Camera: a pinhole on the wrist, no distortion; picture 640 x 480 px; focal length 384.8 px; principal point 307.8 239.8 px. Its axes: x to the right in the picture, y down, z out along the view. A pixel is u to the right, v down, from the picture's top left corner.
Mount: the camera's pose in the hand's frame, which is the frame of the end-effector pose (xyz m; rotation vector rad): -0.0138 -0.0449 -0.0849 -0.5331 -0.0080 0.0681
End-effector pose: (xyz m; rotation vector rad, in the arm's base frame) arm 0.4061 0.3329 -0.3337 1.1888 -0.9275 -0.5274
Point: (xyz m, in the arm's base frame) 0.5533 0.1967 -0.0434
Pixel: outside the picture
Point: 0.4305 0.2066 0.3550
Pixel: outside the picture
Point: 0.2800 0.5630 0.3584
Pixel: outside the picture
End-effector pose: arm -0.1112 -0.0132 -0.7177 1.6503 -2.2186 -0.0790
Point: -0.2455 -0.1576 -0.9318
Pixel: 452.8 89.9
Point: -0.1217 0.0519 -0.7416
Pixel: 158.9 276.6
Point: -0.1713 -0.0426 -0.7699
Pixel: 408.8 202.4
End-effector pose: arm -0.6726 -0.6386 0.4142 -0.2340 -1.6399 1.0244
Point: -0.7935 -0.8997 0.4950
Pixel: outside the picture
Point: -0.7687 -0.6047 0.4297
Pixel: 493.1 225.1
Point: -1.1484 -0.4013 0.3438
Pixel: 528.6 340.0
